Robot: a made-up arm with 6 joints. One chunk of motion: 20 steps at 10 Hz.
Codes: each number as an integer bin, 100 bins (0 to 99) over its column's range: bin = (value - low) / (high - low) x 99, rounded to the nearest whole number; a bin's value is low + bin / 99 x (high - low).
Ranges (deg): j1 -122..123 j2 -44..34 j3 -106..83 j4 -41..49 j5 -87..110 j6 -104..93
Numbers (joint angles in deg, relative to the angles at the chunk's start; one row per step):
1: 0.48 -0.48 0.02 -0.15 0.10 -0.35
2: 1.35 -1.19 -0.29 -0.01 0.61 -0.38
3: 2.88 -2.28 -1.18 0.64 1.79 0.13
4: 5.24 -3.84 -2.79 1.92 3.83 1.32
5: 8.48 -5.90 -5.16 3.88 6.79 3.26
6: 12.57 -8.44 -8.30 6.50 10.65 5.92
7: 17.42 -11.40 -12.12 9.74 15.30 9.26
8: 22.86 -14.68 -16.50 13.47 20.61 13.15
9: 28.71 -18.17 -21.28 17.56 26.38 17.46
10: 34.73 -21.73 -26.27 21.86 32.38 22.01
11: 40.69 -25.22 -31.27 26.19 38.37 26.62
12: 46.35 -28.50 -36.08 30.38 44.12 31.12
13: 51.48 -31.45 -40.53 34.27 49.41 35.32
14: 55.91 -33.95 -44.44 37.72 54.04 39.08
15: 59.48 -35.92 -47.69 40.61 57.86 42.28
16: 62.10 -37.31 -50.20 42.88 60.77 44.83
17: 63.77 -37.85 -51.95 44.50 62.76 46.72
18: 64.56 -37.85 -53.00 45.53 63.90 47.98
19: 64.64 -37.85 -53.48 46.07 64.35 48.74
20: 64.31 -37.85 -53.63 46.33 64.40 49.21
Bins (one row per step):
1: 49 55 56 45 44 52
2: 50 54 55 45 44 52
3: 50 53 55 46 45 52
4: 51 51 54 47 46 53
5: 53 48 53 49 47 54
6: 54 45 51 52 49 55
7: 56 41 49 56 51 57
8: 59 37 47 60 54 59
9: 61 33 44 64 57 61
10: 63 28 42 69 60 63
11: 66 24 39 74 63 66
12: 68 20 37 79 66 68
13: 70 16 34 83 69 70
14: 72 13 32 87 71 72
15: 73 10 31 90 73 74
16: 74 8 29 92 74 75
17: 75 8 28 94 75 76
18: 75 8 28 95 76 76
19: 75 8 28 96 76 77
20: 75 8 27 96 76 77

